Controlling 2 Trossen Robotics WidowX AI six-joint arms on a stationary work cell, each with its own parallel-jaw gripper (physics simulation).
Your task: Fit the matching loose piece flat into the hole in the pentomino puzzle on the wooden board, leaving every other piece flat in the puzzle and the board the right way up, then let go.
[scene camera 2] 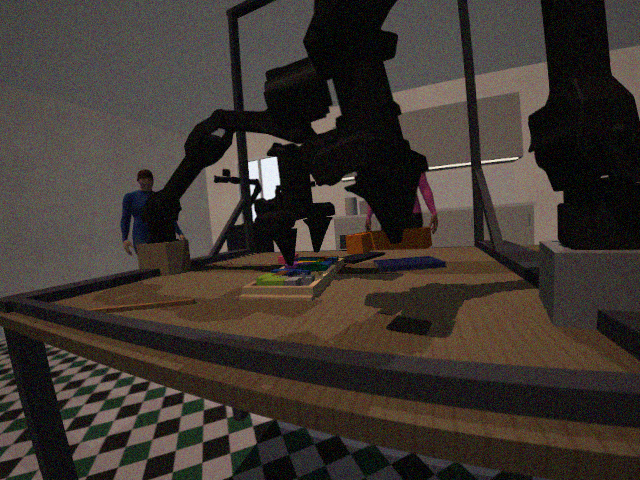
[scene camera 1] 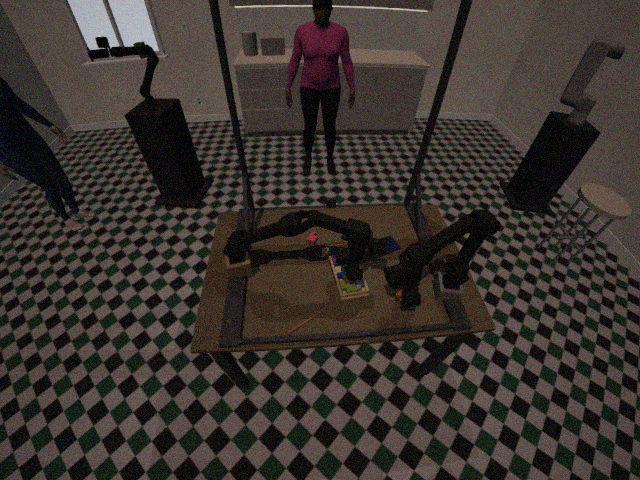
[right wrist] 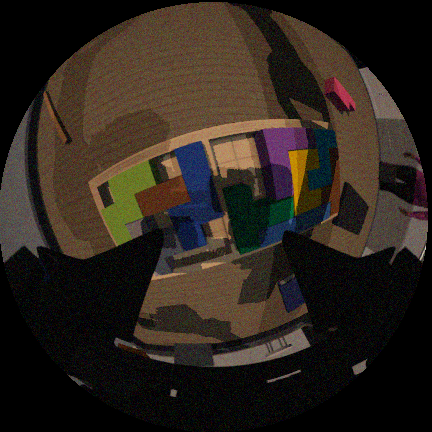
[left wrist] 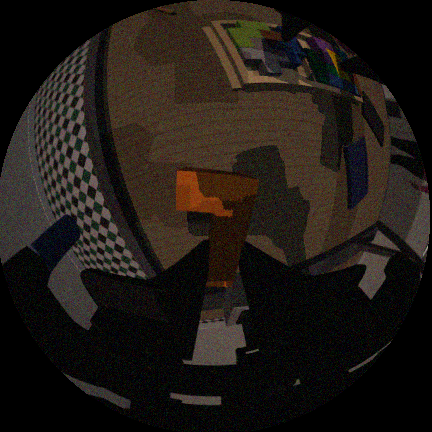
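Pixels of known places: left gripper, between the fingertips: [scene camera 2: 400, 241] [scene camera 1: 408, 291] [left wrist: 223, 245]; right gripper, between the fingertips: [scene camera 2: 304, 258] [scene camera 1: 352, 268] [right wrist: 224, 236] [left wrist: 315, 52]; left arm's base, origin of its link: [scene camera 2: 603, 245] [scene camera 1: 450, 282]; right arm's base, origin of its link: [scene camera 2: 163, 241] [scene camera 1: 236, 257].
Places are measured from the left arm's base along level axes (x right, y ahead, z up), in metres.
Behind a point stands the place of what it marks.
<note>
The orange piece [scene camera 1: 398, 293] @(x -0.102, y 0.234, z 0.027 m) [scene camera 2: 413, 238] @(x -0.094, y 0.173, z 0.021 m) [left wrist: 227, 187] @(x -0.085, y 0.236, z 0.028 m) is raised above the table; a crosspiece and a long stem show in the left wrist view. My left gripper [scene camera 2: 395, 240] @(x -0.082, y 0.191, z 0.017 m) [left wrist: 223, 245] @(x -0.082, y 0.191, z 0.017 m) is shut on its stem, to the right of the board in scene camera 1. The wooden board [scene camera 1: 356, 296] @(x -0.082, y 0.388, z -0.068 m) [scene camera 2: 276, 296] @(x -0.084, y 0.390, z -0.067 m) [left wrist: 265, 84] @(x -0.027, y 0.348, z -0.063 m) [right wrist: 200, 137] @(x 0.010, y 0.488, z -0.055 m) lies on the table with coloured pieces in it. A bare patch of its floor [right wrist: 237, 152] @(x 0.044, y 0.480, z -0.067 m) shows beside the purple piece [right wrist: 277, 150] @(x 0.073, y 0.486, z -0.047 m); smaller bare gaps show elsewhere. My right gripper [scene camera 2: 303, 257] @(x 0.030, y 0.419, z -0.026 m) [right wrist: 224, 236] @(x 0.030, y 0.419, z -0.026 m) is open and empty over the board, hiding part of the puzzle.
A pink block [scene camera 1: 312, 237] @(x 0.202, y 0.622, z -0.052 m) [right wrist: 340, 94] @(x 0.193, y 0.615, z -0.052 m) lies beyond the board. A blue flat object [scene camera 1: 387, 244] @(x 0.225, y 0.256, z -0.061 m) [scene camera 2: 410, 263] @(x 0.187, y 0.258, z -0.061 m) [left wrist: 356, 172] @(x 0.196, y 0.272, z -0.061 m) and a dark flat object [scene camera 2: 363, 256] @(x 0.286, y 0.417, z -0.064 m) [left wrist: 372, 117] @(x 0.278, y 0.432, z -0.064 m) [right wrist: 352, 209] @(x 0.279, y 0.442, z -0.064 m) lie nearby. A thin stick [scene camera 1: 307, 322] @(x -0.226, y 0.572, z -0.067 m) [scene camera 2: 144, 305] @(x -0.213, y 0.561, z -0.066 m) [right wrist: 57, 117] @(x -0.195, y 0.553, z -0.069 m) lies near the table's front edge.
</note>
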